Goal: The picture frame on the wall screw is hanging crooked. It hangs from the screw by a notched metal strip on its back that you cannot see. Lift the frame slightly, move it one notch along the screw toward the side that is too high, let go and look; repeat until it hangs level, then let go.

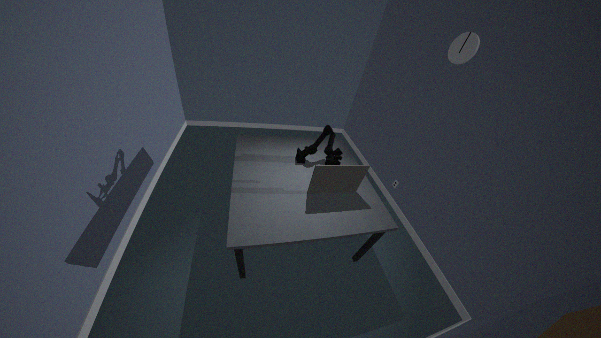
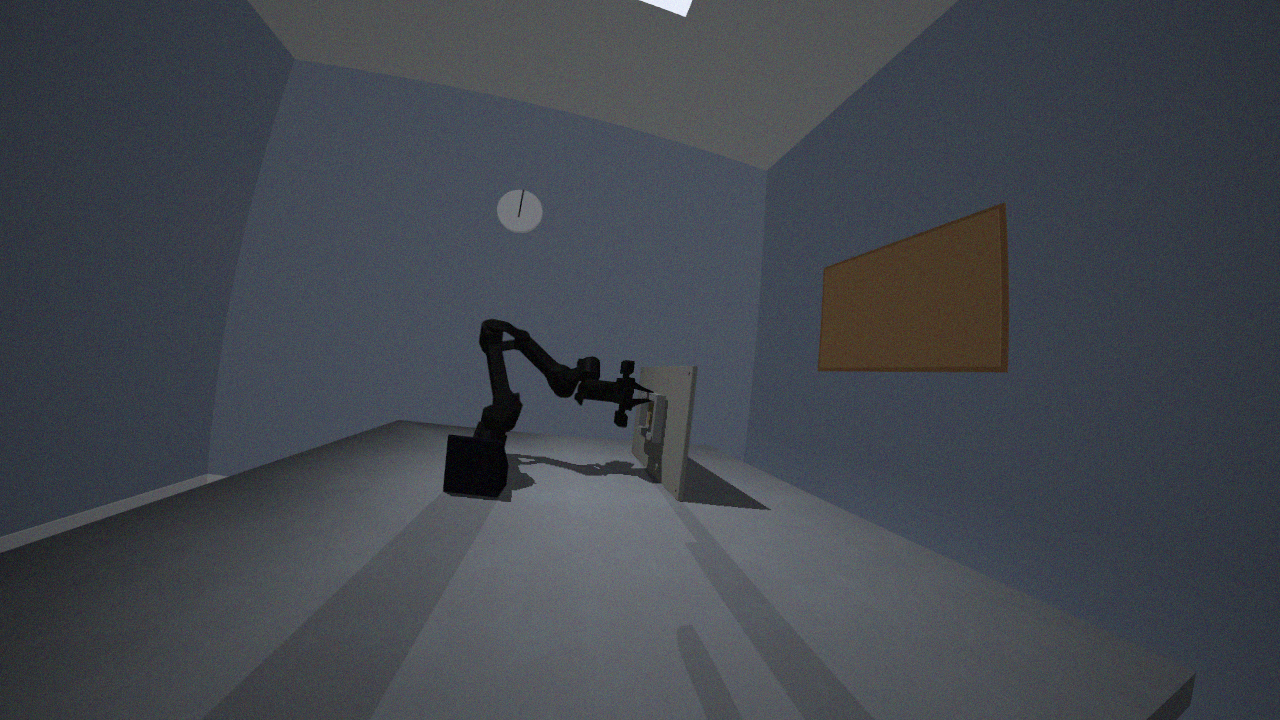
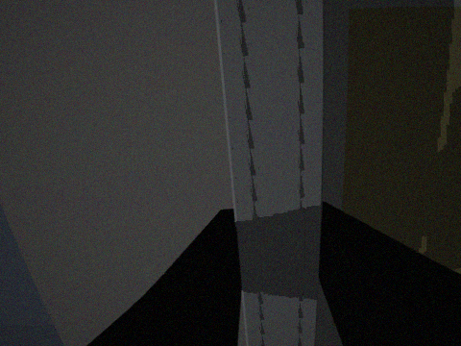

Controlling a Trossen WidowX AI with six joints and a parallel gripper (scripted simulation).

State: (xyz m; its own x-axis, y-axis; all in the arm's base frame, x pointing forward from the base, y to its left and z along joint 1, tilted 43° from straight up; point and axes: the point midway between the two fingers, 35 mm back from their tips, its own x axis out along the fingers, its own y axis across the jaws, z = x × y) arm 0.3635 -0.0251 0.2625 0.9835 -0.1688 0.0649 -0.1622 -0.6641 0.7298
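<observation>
My gripper tip is 1 cm short of the picture frame and 5 cm above it. Round my gripper tip: wall panel (2 cm ahead, 1 cm to the left, 7 cm below).
</observation>
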